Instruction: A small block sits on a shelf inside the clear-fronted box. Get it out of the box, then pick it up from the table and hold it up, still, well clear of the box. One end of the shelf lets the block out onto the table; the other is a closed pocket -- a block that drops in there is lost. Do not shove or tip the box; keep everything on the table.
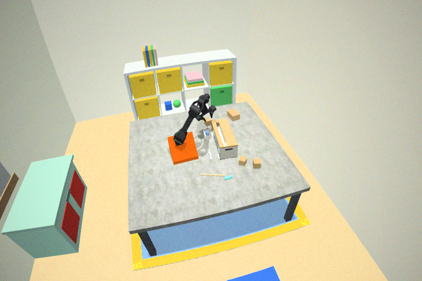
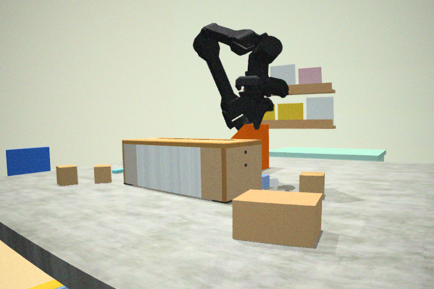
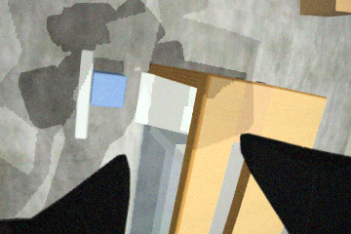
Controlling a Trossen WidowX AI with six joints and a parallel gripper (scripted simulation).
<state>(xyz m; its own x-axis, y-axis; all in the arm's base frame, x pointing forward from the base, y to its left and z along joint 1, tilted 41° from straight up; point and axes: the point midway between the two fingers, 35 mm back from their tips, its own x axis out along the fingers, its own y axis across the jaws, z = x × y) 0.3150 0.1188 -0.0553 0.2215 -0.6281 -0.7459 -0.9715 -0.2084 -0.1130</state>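
Right now the blue block is 20 mm behind my gripper tip, 10 mm to the left of it and 150 mm below it. Round my gripper tip: cyan piece (90 mm behind, 550 mm to the right, 160 mm below); then wooden box (20 mm ahead, 160 mm to the right, 100 mm below); then thin stick (180 mm behind, 470 mm to the right, 160 mm below).
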